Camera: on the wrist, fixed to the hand. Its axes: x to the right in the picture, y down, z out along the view.
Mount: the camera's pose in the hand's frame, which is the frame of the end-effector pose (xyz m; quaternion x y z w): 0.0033 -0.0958 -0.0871 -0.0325 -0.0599 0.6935 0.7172
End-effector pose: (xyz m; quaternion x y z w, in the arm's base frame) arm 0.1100 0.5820 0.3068 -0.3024 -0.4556 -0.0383 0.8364
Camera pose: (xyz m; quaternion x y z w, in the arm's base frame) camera 0.1437 0.4576 0.3195 -0.5623 -0.1659 0.5559 0.5893
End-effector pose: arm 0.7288 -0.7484 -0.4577 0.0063 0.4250 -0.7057 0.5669
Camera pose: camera 0.6093 -0.6985 -0.4582 0.2386 0.2894 -0.0995 0.9216
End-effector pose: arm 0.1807 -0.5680 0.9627 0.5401 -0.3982 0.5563 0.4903
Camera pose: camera 0.2560 -0.4635 0.9490 -0.1286 0.7076 -0.6937 0.0404
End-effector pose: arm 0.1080 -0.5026 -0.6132 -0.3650 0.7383 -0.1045 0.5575
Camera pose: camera 0.0698 -0.5950 -0.5308 0.2259 0.7526 0.3575 0.5047
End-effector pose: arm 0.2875 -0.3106 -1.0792 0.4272 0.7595 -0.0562 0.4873
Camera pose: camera 0.1593 -0.3252 -1.0683 0.8139 0.2211 0.2967 0.4479
